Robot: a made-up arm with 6 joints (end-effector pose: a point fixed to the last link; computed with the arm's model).
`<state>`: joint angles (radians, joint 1 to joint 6).
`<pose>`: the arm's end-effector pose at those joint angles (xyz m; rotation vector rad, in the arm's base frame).
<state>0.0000 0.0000 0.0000 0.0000 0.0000 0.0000</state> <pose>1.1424 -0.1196 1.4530 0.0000 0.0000 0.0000</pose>
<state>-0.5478 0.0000 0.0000 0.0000 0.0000 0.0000</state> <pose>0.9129 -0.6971 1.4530 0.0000 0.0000 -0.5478</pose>
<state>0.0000 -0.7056 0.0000 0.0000 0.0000 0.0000</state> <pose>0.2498 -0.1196 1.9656 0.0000 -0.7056 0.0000</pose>
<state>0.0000 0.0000 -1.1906 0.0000 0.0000 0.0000</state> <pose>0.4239 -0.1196 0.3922 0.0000 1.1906 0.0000</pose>
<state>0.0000 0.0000 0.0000 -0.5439 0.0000 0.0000</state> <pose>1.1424 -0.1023 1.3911 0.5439 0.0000 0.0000</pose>
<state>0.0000 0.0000 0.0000 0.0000 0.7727 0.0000</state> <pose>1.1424 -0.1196 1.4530 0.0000 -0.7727 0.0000</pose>
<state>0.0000 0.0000 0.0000 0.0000 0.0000 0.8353</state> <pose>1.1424 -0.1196 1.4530 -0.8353 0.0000 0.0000</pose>
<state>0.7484 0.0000 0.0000 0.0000 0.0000 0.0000</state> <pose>0.9185 0.6897 1.4530 0.0000 0.0000 0.7484</pose>
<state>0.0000 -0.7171 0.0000 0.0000 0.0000 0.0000</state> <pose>0.2329 -0.1196 1.9684 0.0000 -0.7171 0.0000</pose>
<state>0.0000 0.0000 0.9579 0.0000 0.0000 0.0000</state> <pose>0.6571 -0.1196 2.3875 0.0000 -0.9579 0.0000</pose>
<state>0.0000 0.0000 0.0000 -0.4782 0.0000 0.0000</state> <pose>1.1424 -0.1062 1.3980 0.4782 0.0000 0.0000</pose>
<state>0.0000 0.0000 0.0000 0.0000 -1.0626 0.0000</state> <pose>1.1424 -0.1196 1.4530 0.0000 1.0626 0.0000</pose>
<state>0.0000 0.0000 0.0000 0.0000 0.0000 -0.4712</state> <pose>1.1424 -0.1196 1.4530 0.4712 0.0000 0.0000</pose>
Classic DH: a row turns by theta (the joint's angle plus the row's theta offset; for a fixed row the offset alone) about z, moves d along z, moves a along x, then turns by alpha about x. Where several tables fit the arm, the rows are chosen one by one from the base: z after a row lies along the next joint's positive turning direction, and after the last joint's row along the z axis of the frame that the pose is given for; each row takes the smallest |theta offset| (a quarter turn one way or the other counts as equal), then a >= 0, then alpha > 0; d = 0 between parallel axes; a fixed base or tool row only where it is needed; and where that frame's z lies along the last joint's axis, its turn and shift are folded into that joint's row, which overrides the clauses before.
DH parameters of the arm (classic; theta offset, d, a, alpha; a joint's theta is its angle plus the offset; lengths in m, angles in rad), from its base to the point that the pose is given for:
joint 1: 0 0.4972 0 -1.5708
joint 2: -1.5708 0 0.9558 3.1416
joint 3: 0 0 0 -1.5708
joint 4: 0 -1.1424 0 1.5708
joint 5: 0 0.1196 0 -1.5708
joint 6: 1.5708 0 0 1.5708
tool (fixed): -1.5708 0 0 0

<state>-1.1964 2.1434 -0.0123 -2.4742 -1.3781 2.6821</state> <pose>0.1280 -0.0689 -0.9323 0.9650 0.4289 -0.5962</pose>
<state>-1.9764 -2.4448 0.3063 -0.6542 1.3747 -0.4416</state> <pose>0.5607 1.5463 0.2663 -1.7169 -1.6574 1.8897</pose>
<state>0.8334 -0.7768 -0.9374 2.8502 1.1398 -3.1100</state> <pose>0.2266 0.4199 1.0301 -0.3045 1.3269 0.8733</pose>
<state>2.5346 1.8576 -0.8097 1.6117 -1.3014 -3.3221</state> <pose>0.0341 -0.0297 -0.4012 -0.9509 -0.2088 0.7566</pose>
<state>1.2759 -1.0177 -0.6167 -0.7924 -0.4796 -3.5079</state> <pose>0.1593 0.2356 1.3668 -1.4989 -1.6064 0.9155</pose>
